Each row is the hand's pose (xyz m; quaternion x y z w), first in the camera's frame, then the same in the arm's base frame.
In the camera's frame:
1: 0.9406 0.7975 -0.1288 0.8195 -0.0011 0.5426 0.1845
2: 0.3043 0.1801 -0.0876 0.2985 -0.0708 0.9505 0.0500
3: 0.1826 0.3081 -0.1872 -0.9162 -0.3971 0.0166 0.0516
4: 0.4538 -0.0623 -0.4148 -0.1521 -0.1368 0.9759 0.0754
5: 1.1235 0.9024 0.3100 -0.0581 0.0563 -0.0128 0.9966
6: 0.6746 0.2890 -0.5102 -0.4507 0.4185 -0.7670 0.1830
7: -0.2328 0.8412 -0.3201 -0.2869 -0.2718 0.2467 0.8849
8: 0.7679 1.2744 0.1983 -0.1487 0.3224 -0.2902 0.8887
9: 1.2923 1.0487 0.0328 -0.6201 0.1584 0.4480 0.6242
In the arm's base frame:
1: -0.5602 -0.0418 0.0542 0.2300 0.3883 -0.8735 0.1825
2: 0.1858 -0.1465 -0.4152 0.7803 0.3821 -0.4867 0.0912
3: 0.2469 0.0342 -0.3464 0.2530 0.0991 0.9606 0.0580
4: 0.3811 -0.4120 -0.1331 0.9129 0.4037 -0.0596 0.0007
5: -0.9588 -0.0933 -0.2205 0.3161 -0.8878 -0.0965 0.3204
6: 0.0873 -0.2627 0.1365 0.6686 0.2079 -0.4827 0.5261
7: 0.2995 0.7161 -0.2652 -0.0329 -0.9374 -0.3373 0.0804
8: -0.8685 0.4235 -0.1752 0.5277 -0.6290 -0.1585 0.5485
9: -1.0147 -0.0651 0.1300 -0.3581 -0.6354 -0.4390 0.5246

